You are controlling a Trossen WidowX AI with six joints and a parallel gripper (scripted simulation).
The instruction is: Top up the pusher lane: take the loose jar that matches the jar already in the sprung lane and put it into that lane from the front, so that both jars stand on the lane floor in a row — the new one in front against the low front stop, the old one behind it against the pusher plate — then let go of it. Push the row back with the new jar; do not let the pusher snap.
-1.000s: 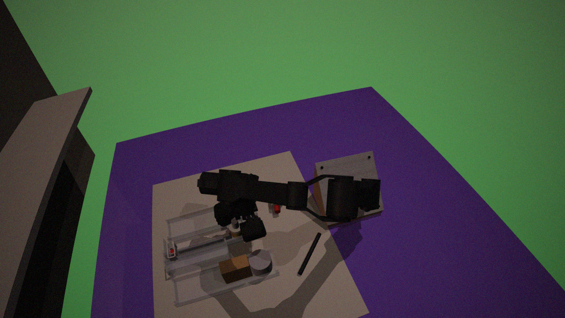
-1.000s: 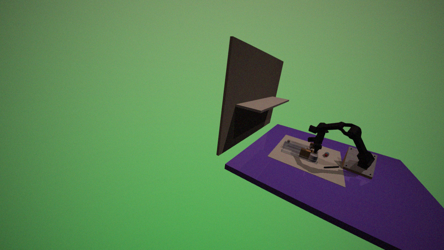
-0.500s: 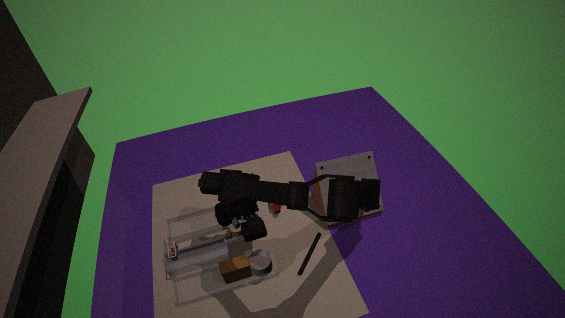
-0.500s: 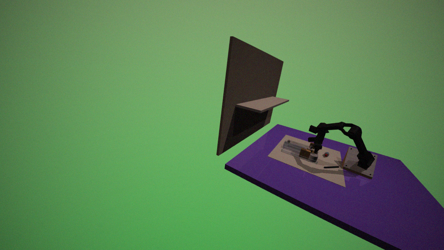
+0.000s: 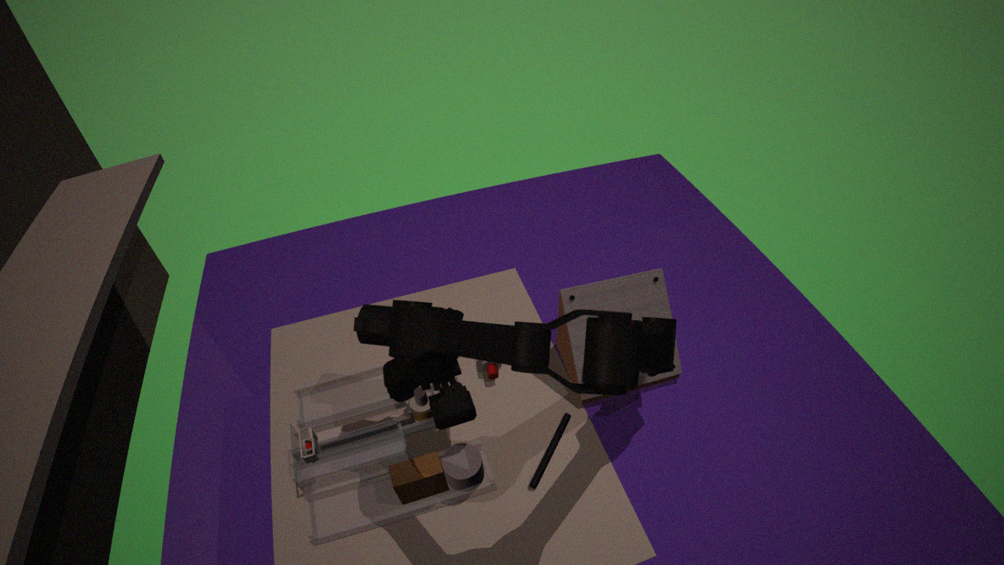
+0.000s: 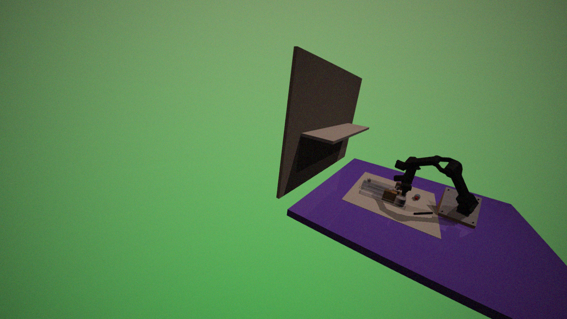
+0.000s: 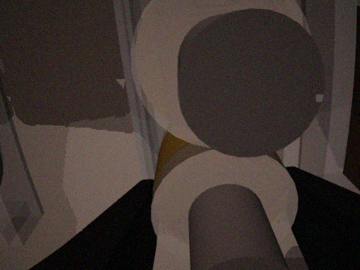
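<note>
The wide grey cylinder is 1 cm behind my gripper tip and 13 cm to the left of it. Also, from my gripper tip: black rod: 16 cm behind, 11 cm to the left, 2 cm below; red mark: 22 cm ahead, 8 cm to the left, 4 cm above; sprung lane: 14 cm ahead, 5 cm to the left, 1 cm below.
</note>
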